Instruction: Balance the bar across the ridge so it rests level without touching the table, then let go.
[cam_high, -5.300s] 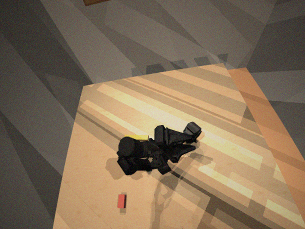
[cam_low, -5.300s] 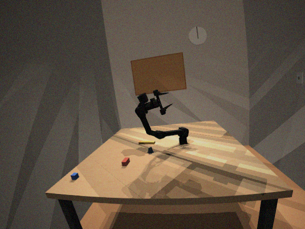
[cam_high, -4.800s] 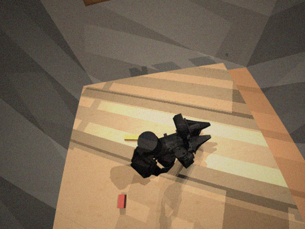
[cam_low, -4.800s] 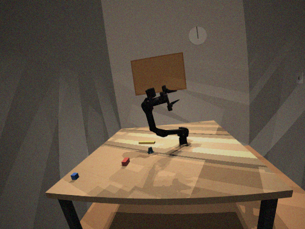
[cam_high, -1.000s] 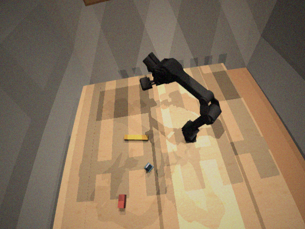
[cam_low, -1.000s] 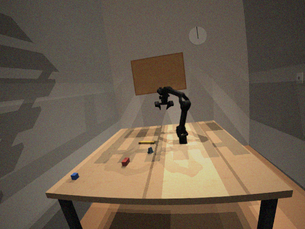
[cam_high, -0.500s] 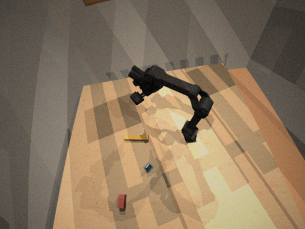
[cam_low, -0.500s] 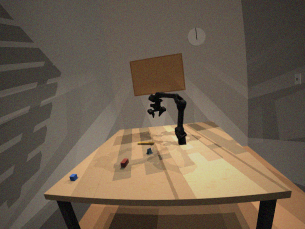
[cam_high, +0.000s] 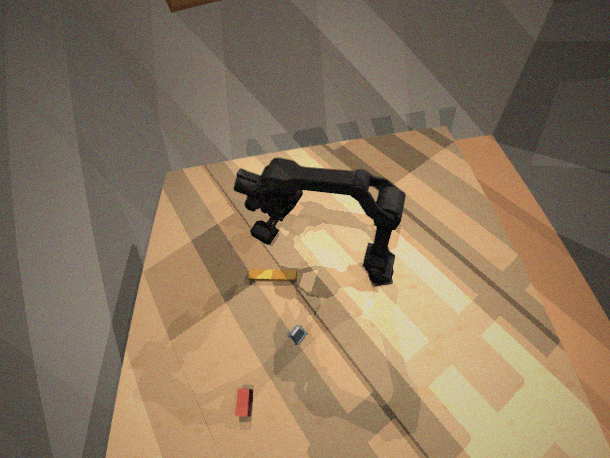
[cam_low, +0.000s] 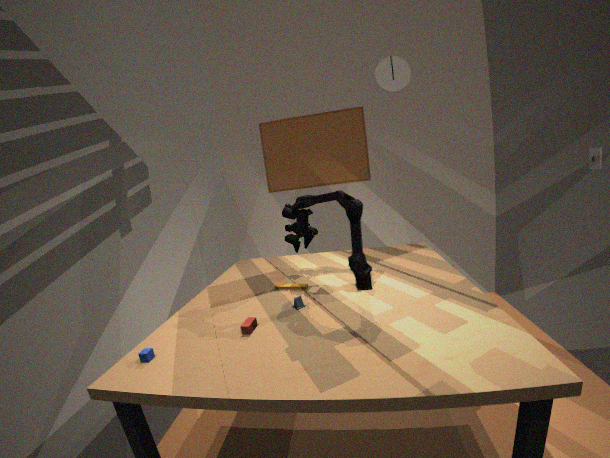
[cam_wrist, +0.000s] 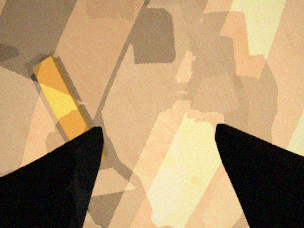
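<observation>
Right now my gripper tip is 150 mm above the yellow bar, 100 mm to the right of it and 60 mm short of it. The rest, counted from my gripper tip: red block: 460 mm to the left, 140 mm below, 140 mm ahead; small blue cube: 650 mm to the left, 450 mm ahead, 140 mm below.
</observation>
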